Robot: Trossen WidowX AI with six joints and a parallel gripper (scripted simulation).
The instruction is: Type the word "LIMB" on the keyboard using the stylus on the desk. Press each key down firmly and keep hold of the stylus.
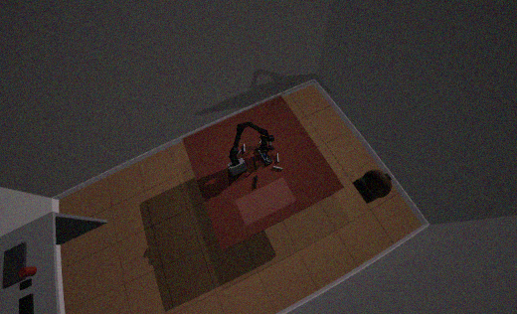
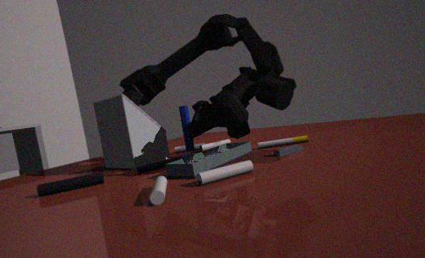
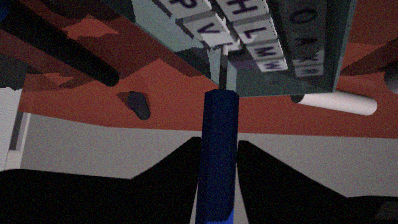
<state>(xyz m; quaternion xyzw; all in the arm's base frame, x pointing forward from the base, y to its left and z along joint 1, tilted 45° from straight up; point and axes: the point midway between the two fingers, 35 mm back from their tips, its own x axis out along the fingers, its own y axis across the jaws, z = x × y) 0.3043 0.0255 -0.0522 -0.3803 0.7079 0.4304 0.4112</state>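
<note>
Right now my gripper tip is 50 mm above the M key, 20 mm short of it and 10 mm to the left of it. Also, from my gripper tip: dark blue-capped pen: 110 mm behind, 60 mm below, 50 mm to the left; then blue stylus: 10 mm below; then L key: 50 mm below, 20 mm ahead, 10 mm to the left.
</note>
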